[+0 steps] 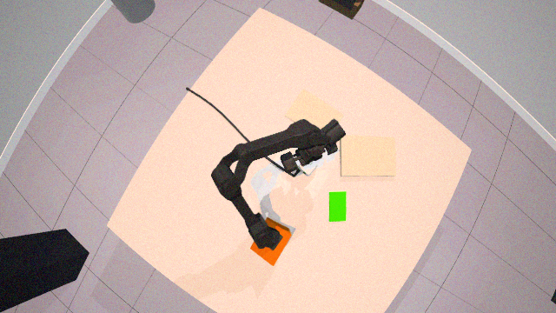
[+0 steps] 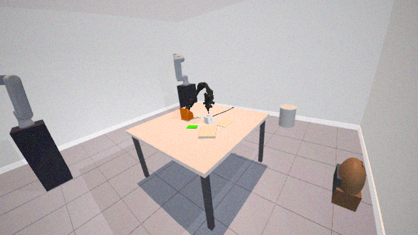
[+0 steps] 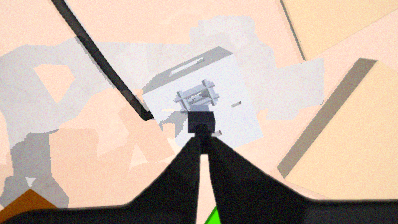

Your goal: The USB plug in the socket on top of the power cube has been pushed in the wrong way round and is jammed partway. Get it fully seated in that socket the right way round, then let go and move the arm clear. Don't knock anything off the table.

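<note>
Right now my gripper tip is 2 cm above the black USB plug. From my gripper tip the other things lie so: tan flat pad (19 cm ahead, 13 cm below, 6 cm to the left); thick tan block (23 cm to the right, 17 cm ahead, 12 cm below); green block (22 cm to the right, 13 cm below, 8 cm behind).
</note>
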